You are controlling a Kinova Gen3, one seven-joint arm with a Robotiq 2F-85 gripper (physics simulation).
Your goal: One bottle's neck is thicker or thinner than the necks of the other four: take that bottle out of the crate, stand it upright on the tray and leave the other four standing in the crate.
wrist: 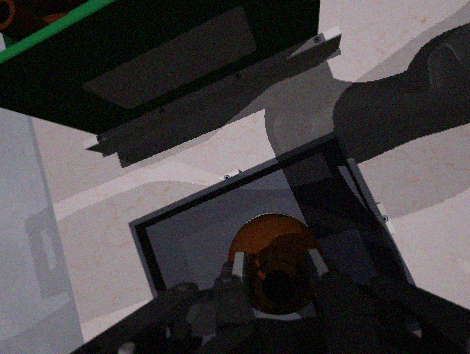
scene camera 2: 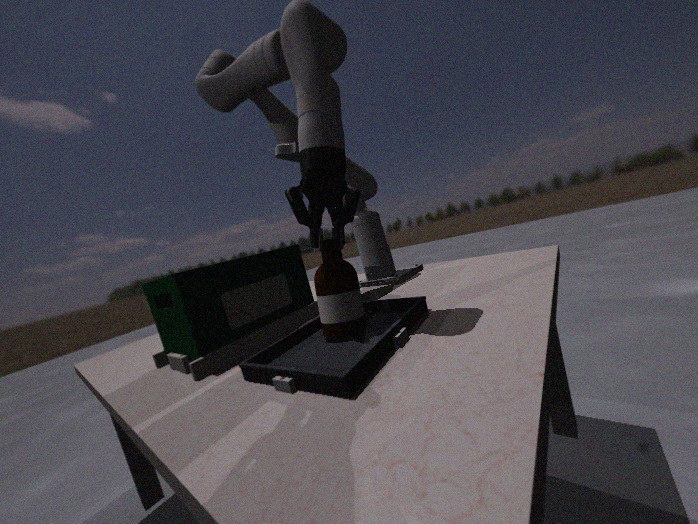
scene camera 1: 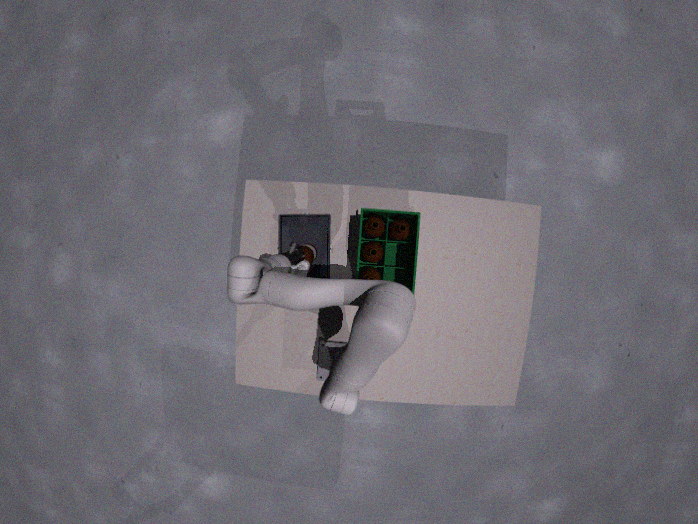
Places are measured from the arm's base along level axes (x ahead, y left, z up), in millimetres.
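Where they show: gripper, fingertip midpoint: (wrist: 276, 266) (scene camera 2: 328, 250) (scene camera 1: 301, 260); arm's base at its link origin: (scene camera 2: 380, 276).
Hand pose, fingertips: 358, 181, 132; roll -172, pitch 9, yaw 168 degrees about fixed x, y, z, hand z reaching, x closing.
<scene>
Each offset is from my fingertips to the centre of the thing, as dx, dy, dz. "spot": to the spot under its first point. Level surfaces: height alone.
A brown bottle with a white label @(+10, +7, -60) (scene camera 1: 308, 254) (scene camera 2: 339, 307) (wrist: 270, 232) is upright within the rim of the dark tray @(spot: +118, +65, -142) (scene camera 1: 296, 225) (scene camera 2: 315, 360) (wrist: 190, 240). Its base is at or very near the tray floor; I cannot tell if it touches. My gripper (scene camera 1: 299, 256) (scene camera 2: 330, 239) (wrist: 276, 266) is shut on its neck from above, pointing down. The green crate @(+57, -272, -59) (scene camera 1: 417, 248) (scene camera 2: 175, 321) (wrist: 55, 30) stands beside the tray. Several brown bottles @(+142, -221, -61) (scene camera 1: 374, 226) (wrist: 6, 14) stand in its compartments; my arm hides its lower part in scene camera 1.
A low rail @(+51, -173, -132) (scene camera 2: 248, 341) (wrist: 195, 110) runs along the crate's foot on the tray side. Small clips (scene camera 2: 284, 384) (wrist: 384, 218) sit at the tray's edges. The arm (scene camera 1: 321, 292) (scene camera 2: 321, 112) reaches over the pale table @(dz -146) (scene camera 1: 467, 304) (scene camera 2: 451, 428), and its shadows fall across the table and tray.
</scene>
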